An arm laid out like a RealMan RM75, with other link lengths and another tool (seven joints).
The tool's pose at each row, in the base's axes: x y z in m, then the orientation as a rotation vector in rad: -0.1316, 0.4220, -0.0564, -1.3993, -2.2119, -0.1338; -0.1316, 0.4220, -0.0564, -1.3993, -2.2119, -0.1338; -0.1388, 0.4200, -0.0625, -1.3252, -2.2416, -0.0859; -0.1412, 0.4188, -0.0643, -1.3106, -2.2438, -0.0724; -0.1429, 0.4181, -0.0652, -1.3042, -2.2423, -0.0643; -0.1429, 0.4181, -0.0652, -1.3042, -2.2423, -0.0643; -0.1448, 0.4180, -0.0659, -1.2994, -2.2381, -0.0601; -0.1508, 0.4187, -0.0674, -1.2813, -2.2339, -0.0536; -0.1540, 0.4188, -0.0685, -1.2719, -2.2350, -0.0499; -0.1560, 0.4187, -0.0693, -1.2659, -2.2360, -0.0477
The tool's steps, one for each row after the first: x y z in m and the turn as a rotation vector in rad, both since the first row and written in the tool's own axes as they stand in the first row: 0.0000, 0.0000, 0.0000, 0.0000, 0.0000, 0.0000; -0.0021, -0.0060, 0.0072, 0.0508, -0.0108, -0.0463; -0.0031, -0.0083, 0.0092, 0.0644, -0.0118, -0.0532; -0.0035, -0.0100, 0.0104, 0.0726, -0.0112, -0.0549; -0.0035, -0.0100, 0.0104, 0.0726, -0.0112, -0.0549; -0.0033, -0.0115, 0.0117, 0.0786, -0.0077, -0.0552; -0.0014, -0.0161, 0.0154, 0.0917, -0.0001, -0.0630; -0.0008, -0.0187, 0.0176, 0.0975, 0.0012, -0.0683; -0.0006, -0.0203, 0.0190, 0.1010, 0.0018, -0.0719
